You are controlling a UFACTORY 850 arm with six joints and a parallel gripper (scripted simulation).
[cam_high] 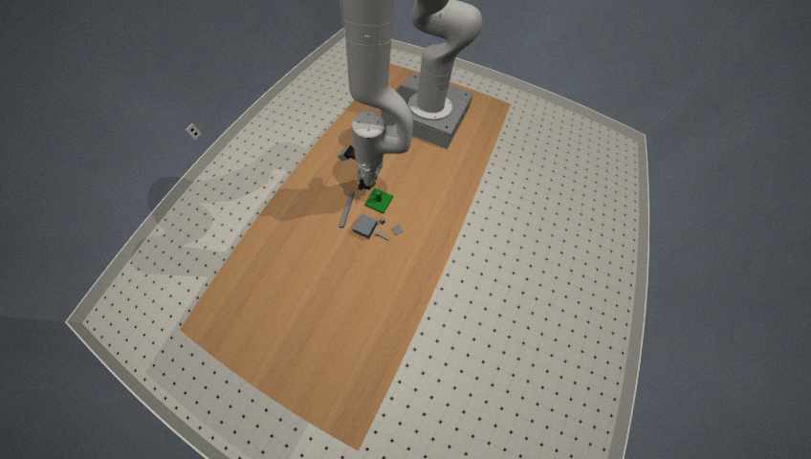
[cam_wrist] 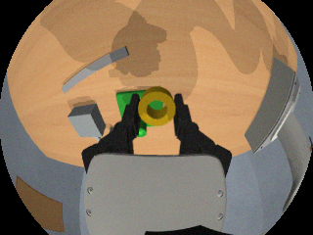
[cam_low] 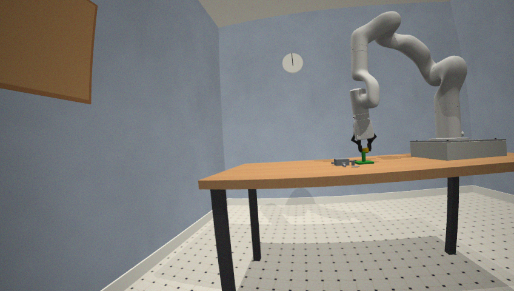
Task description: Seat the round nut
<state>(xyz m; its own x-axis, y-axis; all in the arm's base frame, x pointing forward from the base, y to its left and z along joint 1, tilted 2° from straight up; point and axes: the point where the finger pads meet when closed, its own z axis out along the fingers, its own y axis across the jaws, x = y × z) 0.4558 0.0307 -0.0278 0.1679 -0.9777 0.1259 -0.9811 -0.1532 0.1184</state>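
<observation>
My hand is 110 mm short of the long grey bar, 20 mm to the left of it and 70 mm above it. The rest, counted from my hand: grey block: 130 mm ahead, 80 mm to the left, 60 mm below; then small grey bolt: 120 mm ahead, 140 mm to the left, 70 mm below; then small grey plate: 70 mm ahead, 170 mm to the left, 70 mm below.
</observation>
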